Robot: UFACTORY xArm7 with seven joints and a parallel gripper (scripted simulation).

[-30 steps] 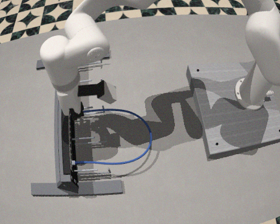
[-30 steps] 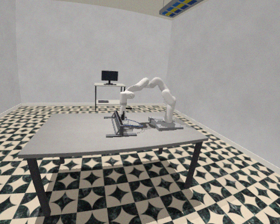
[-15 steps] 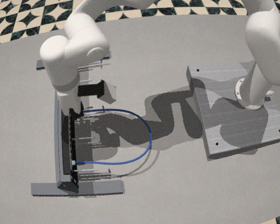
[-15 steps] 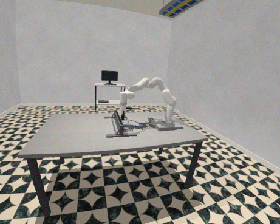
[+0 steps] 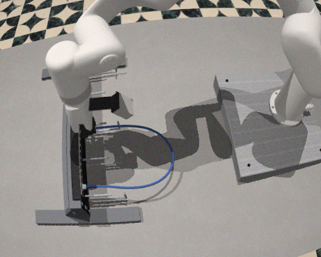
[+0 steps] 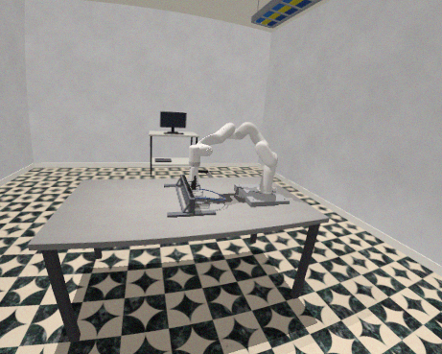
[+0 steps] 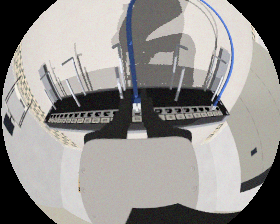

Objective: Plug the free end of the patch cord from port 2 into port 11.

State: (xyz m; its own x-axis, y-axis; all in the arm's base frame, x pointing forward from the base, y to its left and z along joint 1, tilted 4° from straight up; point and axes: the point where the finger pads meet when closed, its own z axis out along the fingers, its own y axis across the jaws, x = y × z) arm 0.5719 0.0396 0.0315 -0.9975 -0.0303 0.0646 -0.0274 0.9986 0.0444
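My hand is 2 cm short of the free-end plug and 1 cm above it.
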